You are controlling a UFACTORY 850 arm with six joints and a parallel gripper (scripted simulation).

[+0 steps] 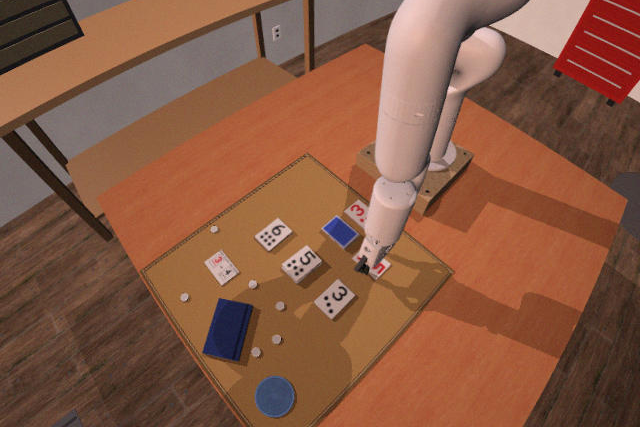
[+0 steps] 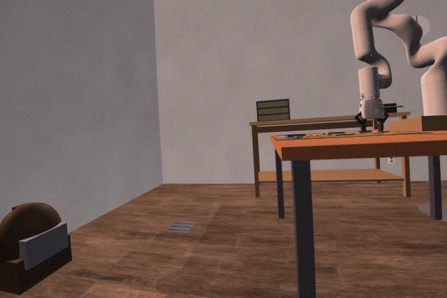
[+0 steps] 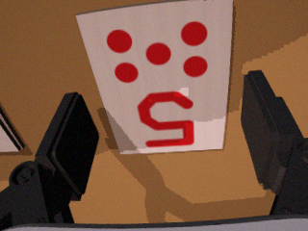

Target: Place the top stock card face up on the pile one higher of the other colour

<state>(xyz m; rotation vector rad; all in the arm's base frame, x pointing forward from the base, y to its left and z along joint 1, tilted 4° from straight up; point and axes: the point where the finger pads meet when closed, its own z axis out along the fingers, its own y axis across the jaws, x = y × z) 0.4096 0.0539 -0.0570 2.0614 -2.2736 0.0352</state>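
The red 5 card is 2 cm below my hand. Round my hand: red 3 card 11 cm behind, 11 cm to the right, 2 cm below; black 5 card 12 cm ahead, 14 cm to the right, 1 cm below; black 3 card 14 cm ahead, 2 cm to the right, 2 cm below.
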